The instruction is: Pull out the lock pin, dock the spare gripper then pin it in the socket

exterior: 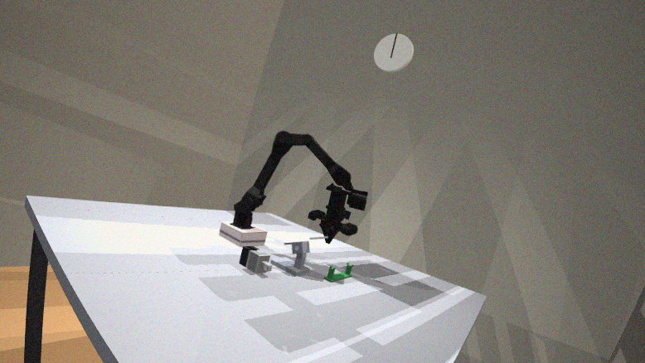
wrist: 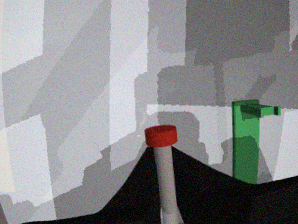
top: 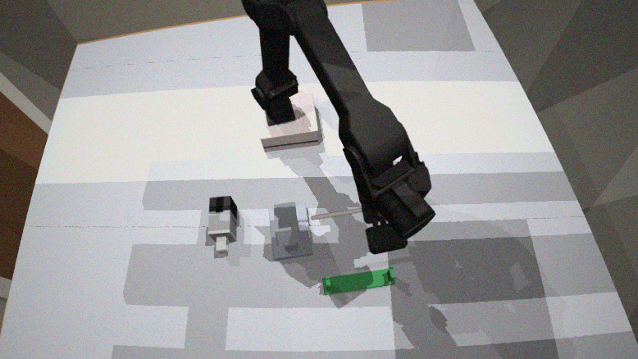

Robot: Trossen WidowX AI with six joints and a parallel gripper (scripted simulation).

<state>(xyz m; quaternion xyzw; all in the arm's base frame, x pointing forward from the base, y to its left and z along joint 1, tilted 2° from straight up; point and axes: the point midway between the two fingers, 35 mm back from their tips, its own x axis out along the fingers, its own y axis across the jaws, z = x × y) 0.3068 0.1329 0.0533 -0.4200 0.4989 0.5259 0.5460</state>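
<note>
The green cradle lies 100 mm ahead of my gripper tip, 60 mm to the right of it and 60 mm below it. The rest, counted from my gripper tip: grey mount: 20 mm behind, 170 mm to the right, 30 mm below; then spare gripper: 70 mm behind, 310 mm to the right, 60 mm below.
</note>
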